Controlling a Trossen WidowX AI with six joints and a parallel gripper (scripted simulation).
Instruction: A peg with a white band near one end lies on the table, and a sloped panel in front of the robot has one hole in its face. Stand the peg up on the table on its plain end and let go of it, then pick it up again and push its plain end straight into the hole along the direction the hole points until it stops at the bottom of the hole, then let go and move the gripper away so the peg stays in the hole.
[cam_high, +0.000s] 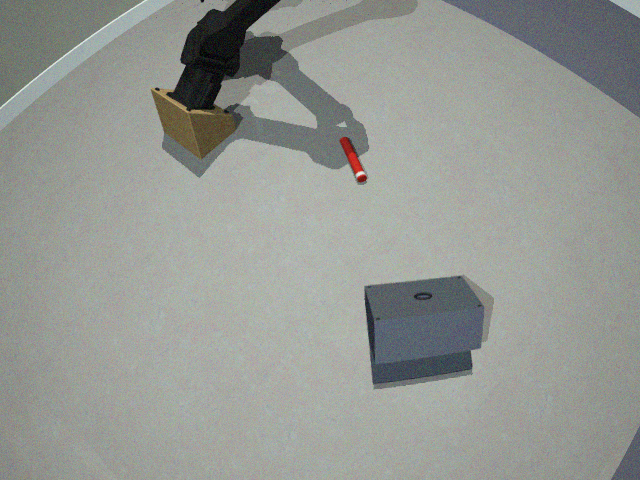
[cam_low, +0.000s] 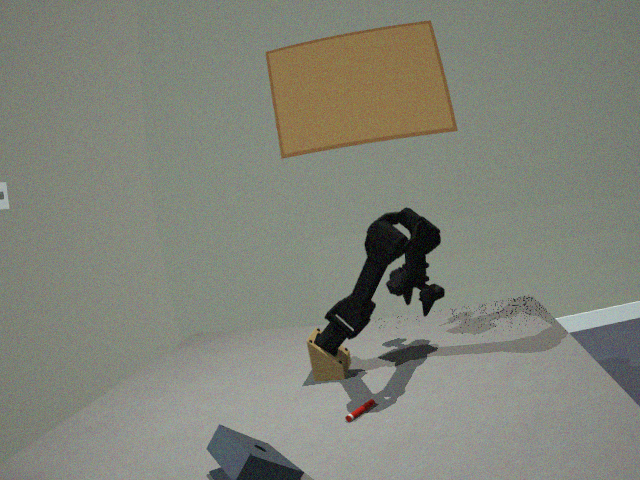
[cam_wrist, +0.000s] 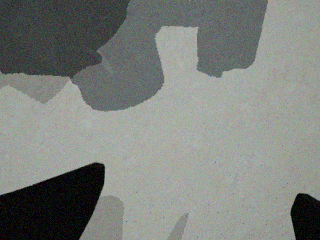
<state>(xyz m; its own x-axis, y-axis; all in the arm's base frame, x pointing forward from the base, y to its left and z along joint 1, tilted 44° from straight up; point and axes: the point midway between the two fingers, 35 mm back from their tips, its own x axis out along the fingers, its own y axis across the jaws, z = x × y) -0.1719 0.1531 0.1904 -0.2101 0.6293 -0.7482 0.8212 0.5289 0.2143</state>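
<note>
Right now my gripper tip is 430 mm short of the red peg, 160 mm to the left of it and 80 mm above it. Round my gripper tip: grey sloped panel 640 mm ahead, 310 mm to the right, 50 mm below.
</note>
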